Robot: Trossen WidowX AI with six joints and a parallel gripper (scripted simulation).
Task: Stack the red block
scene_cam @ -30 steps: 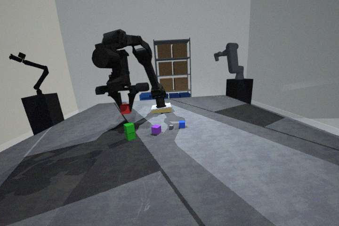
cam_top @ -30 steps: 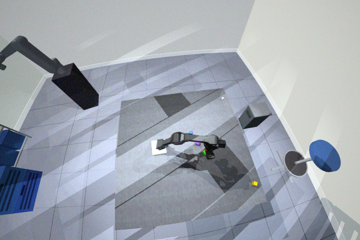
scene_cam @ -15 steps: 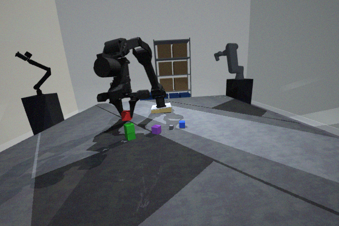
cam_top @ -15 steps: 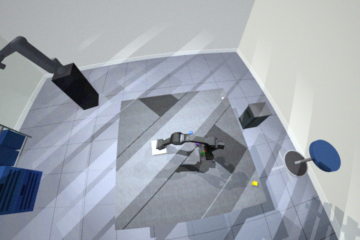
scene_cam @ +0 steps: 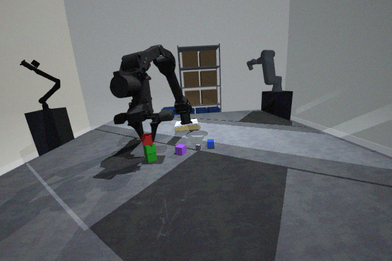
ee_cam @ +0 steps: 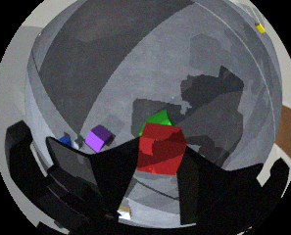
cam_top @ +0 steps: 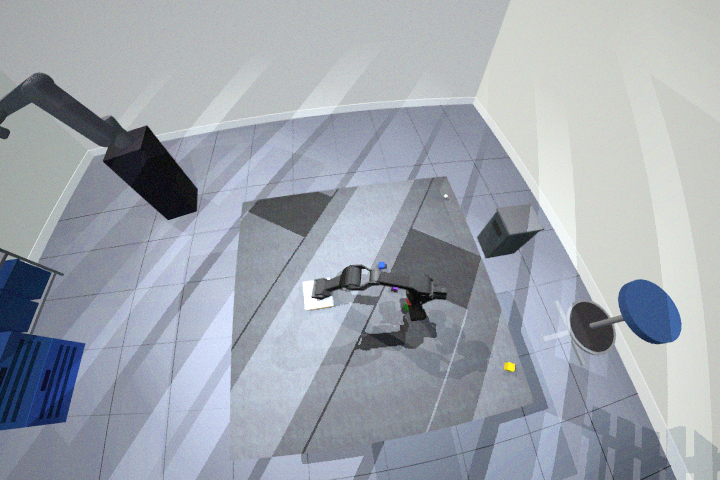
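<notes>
Right now the red block is 10 mm above my gripper tip. The rest, counted from my gripper tip: purple block: 20 mm behind, 110 mm to the left, 60 mm below; then small grey cube: 40 mm behind, 180 mm to the left, 60 mm below; then blue block: 50 mm behind, 240 mm to the left, 60 mm below.
</notes>
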